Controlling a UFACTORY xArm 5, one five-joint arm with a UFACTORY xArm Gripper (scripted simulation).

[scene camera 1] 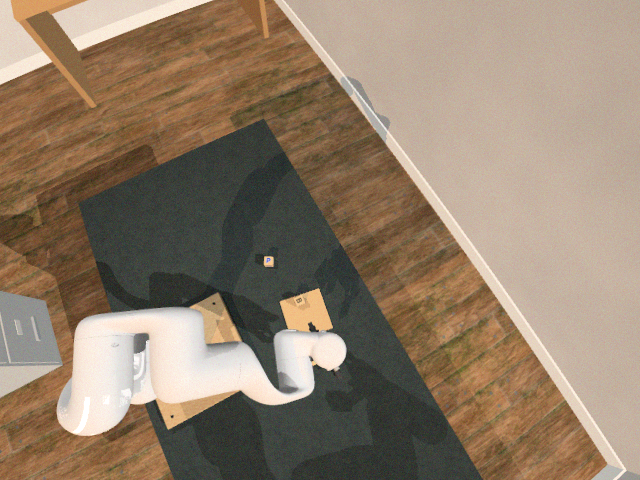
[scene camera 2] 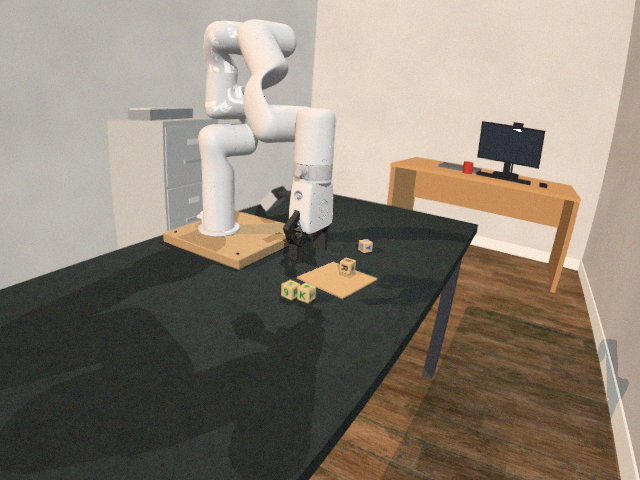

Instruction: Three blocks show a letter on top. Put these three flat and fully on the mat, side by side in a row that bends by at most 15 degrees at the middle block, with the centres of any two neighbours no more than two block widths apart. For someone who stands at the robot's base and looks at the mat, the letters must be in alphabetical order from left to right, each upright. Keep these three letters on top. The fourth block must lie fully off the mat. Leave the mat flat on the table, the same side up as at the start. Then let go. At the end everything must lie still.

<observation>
tan mat: scene camera 1; scene camera 2
same spot on tan mat: [scene camera 2: 328, 278] = [scene camera 1: 304, 321]
</observation>
